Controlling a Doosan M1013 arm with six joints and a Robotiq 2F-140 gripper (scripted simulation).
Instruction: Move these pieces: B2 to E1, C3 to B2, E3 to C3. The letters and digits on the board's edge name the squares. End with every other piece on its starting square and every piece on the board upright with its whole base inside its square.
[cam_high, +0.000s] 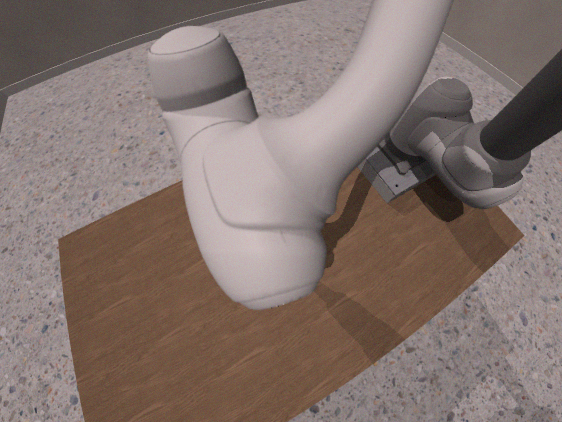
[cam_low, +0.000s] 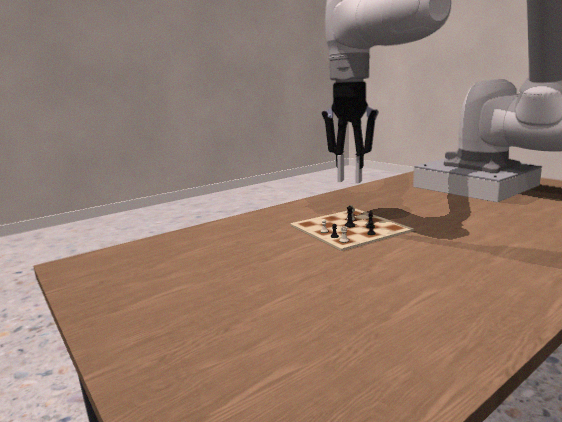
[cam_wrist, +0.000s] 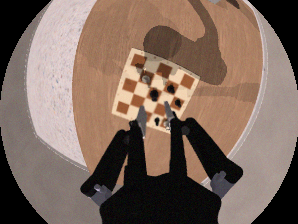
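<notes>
The tall black piece lies 120 mm below my hand. From my hand the other things lie so: chessboard 150 mm below.
</notes>
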